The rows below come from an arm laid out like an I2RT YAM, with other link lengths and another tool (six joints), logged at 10 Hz.
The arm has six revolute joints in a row. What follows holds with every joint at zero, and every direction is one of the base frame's.
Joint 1 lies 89.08 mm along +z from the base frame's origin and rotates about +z.
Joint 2 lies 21.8 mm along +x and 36.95 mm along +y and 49.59 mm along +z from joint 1 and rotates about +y.
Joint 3 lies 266.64 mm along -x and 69.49 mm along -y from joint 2 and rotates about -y.
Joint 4 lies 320.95 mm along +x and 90.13 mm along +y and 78.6 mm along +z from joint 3 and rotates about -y.
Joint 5 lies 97.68 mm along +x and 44.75 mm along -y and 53.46 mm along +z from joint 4 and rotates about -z.
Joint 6 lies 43.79 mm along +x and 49.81 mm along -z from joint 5 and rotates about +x.
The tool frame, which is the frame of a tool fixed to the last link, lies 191 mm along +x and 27 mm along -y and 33 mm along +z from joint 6; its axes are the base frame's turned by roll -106.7, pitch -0.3 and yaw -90 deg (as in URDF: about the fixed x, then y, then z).
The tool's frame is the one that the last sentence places.
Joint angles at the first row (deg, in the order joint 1, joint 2, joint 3, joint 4, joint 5, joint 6):
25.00, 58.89, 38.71, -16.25, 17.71, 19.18
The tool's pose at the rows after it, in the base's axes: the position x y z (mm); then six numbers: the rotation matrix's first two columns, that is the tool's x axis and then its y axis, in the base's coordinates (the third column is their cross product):
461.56 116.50 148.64 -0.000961 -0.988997 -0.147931 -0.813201 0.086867 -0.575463
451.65 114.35 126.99 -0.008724 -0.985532 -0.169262 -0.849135 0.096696 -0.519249
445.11 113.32 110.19 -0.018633 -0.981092 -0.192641 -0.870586 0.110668 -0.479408
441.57 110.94 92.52 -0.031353 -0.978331 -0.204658 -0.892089 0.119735 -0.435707
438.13 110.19 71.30 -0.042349 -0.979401 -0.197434 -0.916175 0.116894 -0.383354
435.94 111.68 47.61 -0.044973 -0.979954 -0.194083 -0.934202 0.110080 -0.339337
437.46 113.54 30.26 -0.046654 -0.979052 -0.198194 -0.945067 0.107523 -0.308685
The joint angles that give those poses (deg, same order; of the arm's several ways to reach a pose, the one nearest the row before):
23.68, 57.29, 37.26, -18.48, 13.62, 21.62
22.79, 57.29, 36.57, -21.02, 11.14, 23.00
22.08, 57.50, 35.70, -21.92, 9.19, 24.26
21.11, 58.97, 35.54, -22.65, 7.41, 24.93
20.68, 61.89, 36.08, -23.54, 6.41, 25.20
20.38, 65.13, 35.87, -22.68, 5.28, 25.23
19.93, 68.32, 36.12, -21.35, 4.10, 25.22

